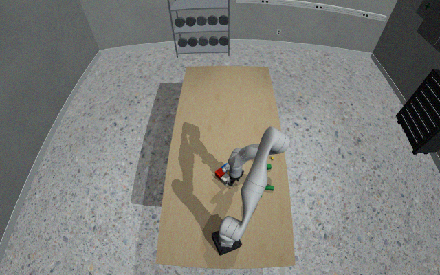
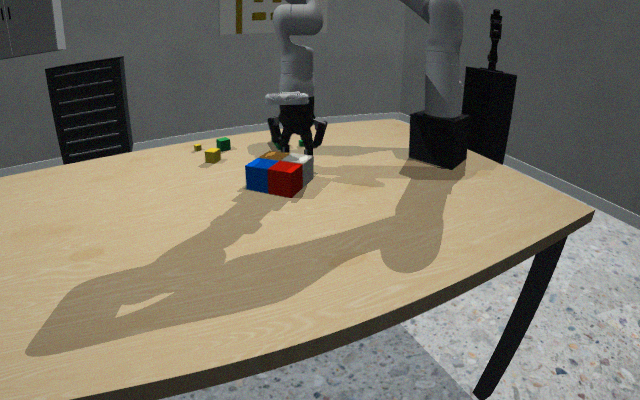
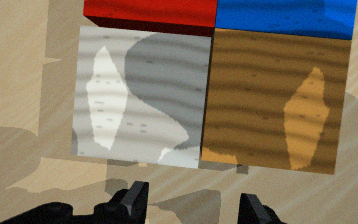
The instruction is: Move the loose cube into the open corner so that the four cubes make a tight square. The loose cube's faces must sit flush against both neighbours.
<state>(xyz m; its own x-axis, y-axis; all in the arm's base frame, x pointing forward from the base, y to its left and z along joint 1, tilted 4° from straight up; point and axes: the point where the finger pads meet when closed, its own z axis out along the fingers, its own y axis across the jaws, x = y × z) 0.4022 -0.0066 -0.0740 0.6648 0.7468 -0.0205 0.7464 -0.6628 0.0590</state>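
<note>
The white cube is 2 cm ahead of my hand, 6 cm to the left of it and 1 cm below it. The rest, counted from my hand: blue cube 9 cm ahead, 6 cm to the left, 1 cm below; then long green block 1 cm behind, 22 cm to the right, 2 cm below; then red cube 5 cm ahead, 10 cm to the left, 1 cm below.
</note>
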